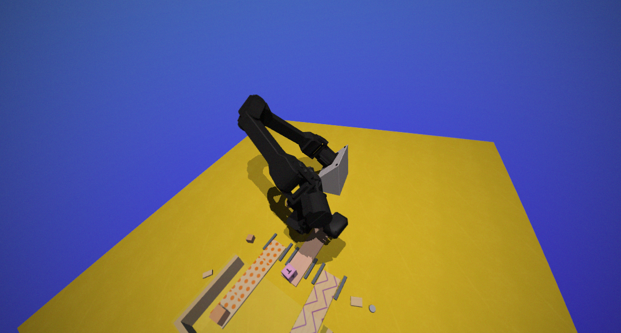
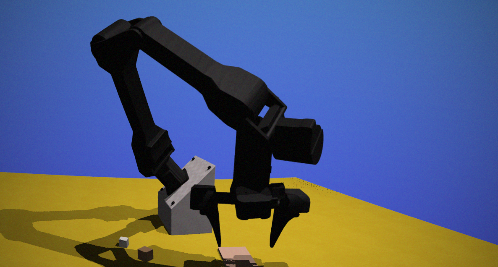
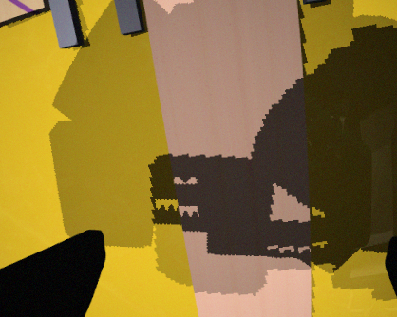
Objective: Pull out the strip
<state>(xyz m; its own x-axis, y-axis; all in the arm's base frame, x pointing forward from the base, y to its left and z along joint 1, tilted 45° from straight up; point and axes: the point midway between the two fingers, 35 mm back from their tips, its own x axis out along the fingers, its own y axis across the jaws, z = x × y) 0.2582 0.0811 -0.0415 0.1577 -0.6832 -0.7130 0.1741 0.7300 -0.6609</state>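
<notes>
Now: the labelled pink cube 150 mm ahead of my gripper tip, 30 mm below it and 10 mm to the right of it.
</notes>
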